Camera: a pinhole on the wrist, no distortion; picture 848 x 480 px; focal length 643.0 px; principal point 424.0 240.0 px. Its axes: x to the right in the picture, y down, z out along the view. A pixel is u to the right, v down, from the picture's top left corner.
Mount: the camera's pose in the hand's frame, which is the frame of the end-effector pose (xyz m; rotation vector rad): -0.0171 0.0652 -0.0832 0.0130 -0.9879 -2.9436
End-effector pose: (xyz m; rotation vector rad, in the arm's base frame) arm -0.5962 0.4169 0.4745 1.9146 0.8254 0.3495
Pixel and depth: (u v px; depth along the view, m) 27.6 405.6 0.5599
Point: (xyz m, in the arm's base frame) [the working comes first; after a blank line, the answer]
In the camera's frame: -0.3452 0.1442 0.5599

0.0085 0.2447 0.4892
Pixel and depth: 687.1 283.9 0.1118
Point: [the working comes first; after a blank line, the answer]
In the camera's frame: 0.0457 0.0076 0.1118

-0.5880 0.3301 0.5853
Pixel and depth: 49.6 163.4 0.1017
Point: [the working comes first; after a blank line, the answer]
In the camera's frame: -0.0592 -0.0121 0.1017

-0.5181 0.4108 0.5957
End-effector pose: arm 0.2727 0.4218 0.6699 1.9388 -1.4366 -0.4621
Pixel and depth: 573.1 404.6 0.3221
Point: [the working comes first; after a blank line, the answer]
In the camera's frame: 0.0747 0.0825 0.3221

-0.0341 0.4112 0.6330
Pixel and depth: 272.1 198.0 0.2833
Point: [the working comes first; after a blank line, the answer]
In the camera's frame: -0.0669 -0.0185 0.2833

0.0267 0.2984 0.7569
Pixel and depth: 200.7 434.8 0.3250
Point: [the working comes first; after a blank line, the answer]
In the camera's frame: -0.1129 0.0985 0.3250

0.0237 0.2323 0.6422
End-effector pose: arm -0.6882 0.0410 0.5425 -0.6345 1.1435 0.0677
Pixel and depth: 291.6 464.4 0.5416
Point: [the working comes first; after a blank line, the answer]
In the camera's frame: -0.1115 0.1890 0.5416

-0.3571 0.4513 0.4789
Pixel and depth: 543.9 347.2 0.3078
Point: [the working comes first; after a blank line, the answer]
In the camera's frame: 0.0574 0.0513 0.3078

-0.6383 0.3300 0.5706
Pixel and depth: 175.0 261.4 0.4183
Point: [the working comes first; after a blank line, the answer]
In the camera's frame: -0.1620 0.0139 0.4183

-0.5295 0.3917 0.3558
